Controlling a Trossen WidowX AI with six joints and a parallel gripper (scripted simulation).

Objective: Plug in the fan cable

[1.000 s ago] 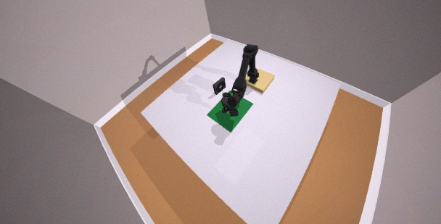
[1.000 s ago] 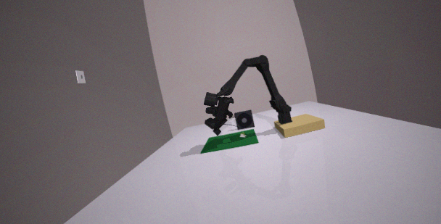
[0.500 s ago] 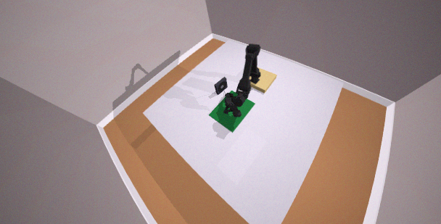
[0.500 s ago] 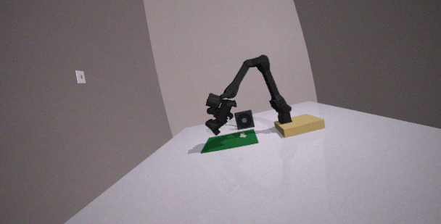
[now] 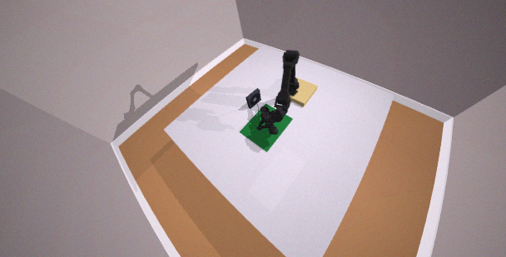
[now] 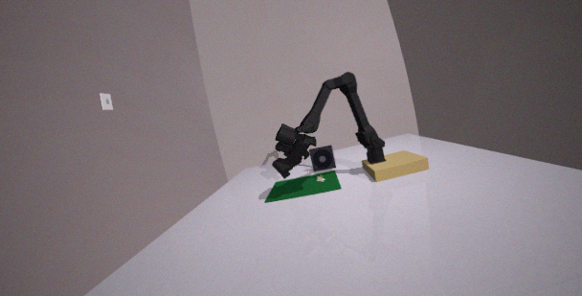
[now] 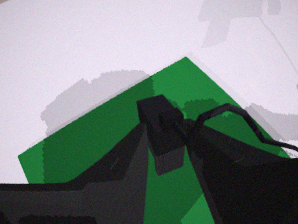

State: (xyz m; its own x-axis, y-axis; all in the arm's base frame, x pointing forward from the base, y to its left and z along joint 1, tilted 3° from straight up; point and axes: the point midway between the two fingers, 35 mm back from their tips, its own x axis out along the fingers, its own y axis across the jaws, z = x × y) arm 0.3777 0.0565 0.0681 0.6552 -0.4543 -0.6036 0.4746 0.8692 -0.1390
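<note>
My gripper tip is 100 mm above the green board, 70 mm past it and 10 mm to the left of it. Also, from my gripper tip: black fan 200 mm to the right, 160 mm behind, 20 mm below; white four-pin fan header 140 mm behind, 80 mm below, 30 mm to the right; black fan plug 10 mm below.
</note>
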